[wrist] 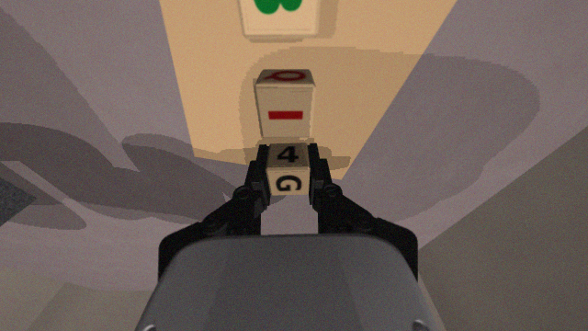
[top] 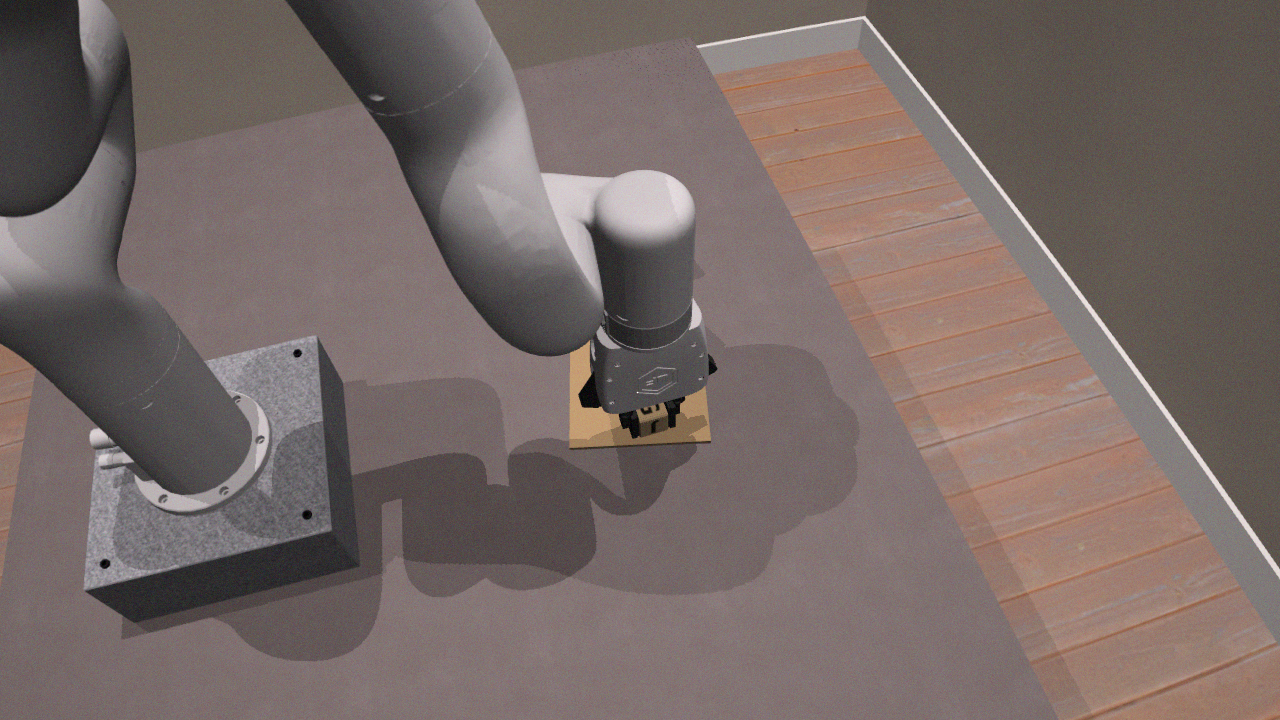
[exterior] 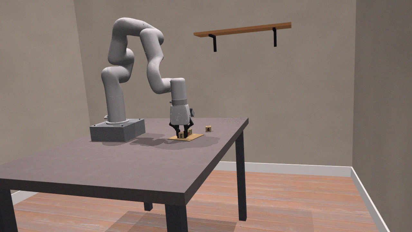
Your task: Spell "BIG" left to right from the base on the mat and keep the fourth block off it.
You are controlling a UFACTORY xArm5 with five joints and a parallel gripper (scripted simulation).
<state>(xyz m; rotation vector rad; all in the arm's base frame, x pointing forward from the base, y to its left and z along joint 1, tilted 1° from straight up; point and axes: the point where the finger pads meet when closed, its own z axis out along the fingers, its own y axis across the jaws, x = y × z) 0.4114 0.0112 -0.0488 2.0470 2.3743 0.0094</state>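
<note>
My hand is 10 mm above the G block. The rest, counted from my hand: tan mat (10 mm behind, 50 mm to the left, 30 mm below); B block (10 mm behind, 100 mm to the left, 10 mm below).
</note>
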